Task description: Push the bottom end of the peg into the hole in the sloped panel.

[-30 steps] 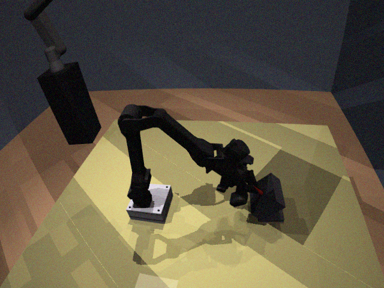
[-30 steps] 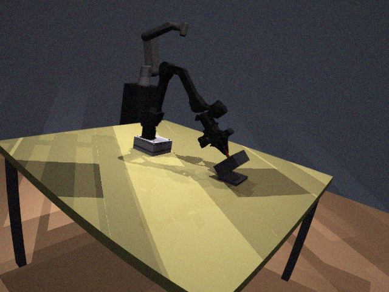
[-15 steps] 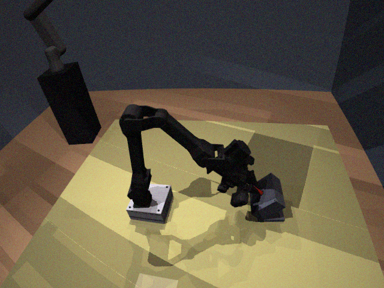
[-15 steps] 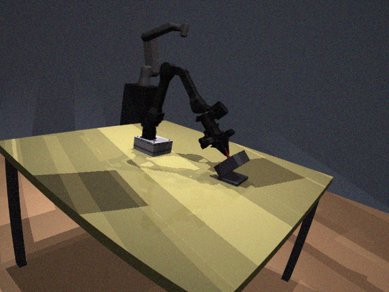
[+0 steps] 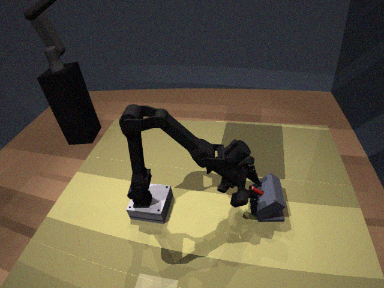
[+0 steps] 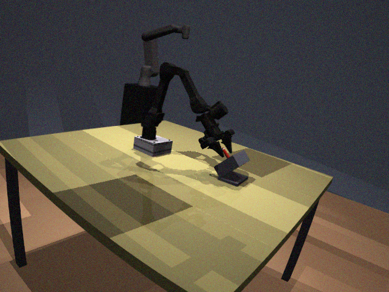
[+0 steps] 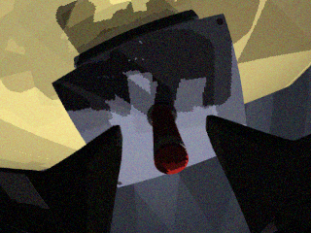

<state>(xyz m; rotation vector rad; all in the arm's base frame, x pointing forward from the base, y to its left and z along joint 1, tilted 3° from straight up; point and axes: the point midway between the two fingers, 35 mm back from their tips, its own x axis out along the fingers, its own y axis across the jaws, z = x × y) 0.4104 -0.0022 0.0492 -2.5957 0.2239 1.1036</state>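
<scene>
The red peg is 10 mm behind my gripper tip and 10 mm above it. From my gripper tip the other things lie so: sloped panel: 30 mm ahead, 30 mm below.
</scene>
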